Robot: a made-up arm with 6 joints.
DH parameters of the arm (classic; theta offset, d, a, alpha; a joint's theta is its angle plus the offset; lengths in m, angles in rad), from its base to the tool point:
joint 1: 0 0.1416 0 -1.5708
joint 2: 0.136 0 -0.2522 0
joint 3: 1.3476 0 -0.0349 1.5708
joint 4: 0 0.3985 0 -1.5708
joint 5: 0 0 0.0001 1.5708
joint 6: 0 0.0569 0 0
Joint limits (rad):
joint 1: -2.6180..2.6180
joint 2: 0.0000..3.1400
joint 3: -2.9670..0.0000
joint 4: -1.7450..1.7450
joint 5: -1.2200..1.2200
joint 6: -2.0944..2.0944
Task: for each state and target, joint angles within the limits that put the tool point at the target. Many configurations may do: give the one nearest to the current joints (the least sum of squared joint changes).
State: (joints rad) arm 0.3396 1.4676 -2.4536 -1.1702 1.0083 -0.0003
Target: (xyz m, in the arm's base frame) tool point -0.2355 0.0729 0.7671
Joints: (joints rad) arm -0.4880 0.9186 -2.6564 -1.1056 1.1296 -0.0003
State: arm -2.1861 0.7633 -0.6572 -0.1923 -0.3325 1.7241
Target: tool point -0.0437 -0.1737 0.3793
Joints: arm -1.8459 0.1384 -0.3093 -0.2370 -0.3952 1.7241
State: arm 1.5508 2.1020 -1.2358 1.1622 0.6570 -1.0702
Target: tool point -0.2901 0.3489 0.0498
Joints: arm 2.1856 1.9975 -1.1004 1.1700 0.7485 -1.0702
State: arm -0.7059 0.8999 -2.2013 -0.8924 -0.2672 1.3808
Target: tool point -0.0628 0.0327 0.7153
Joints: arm -0.4472 0.4468 -1.5388 -0.8898 -0.0545 1.3808
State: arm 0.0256 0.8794 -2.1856 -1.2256 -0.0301 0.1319
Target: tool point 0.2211 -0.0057 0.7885
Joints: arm -0.0308 1.4013 -2.2808 -1.2248 -0.0226 0.1319
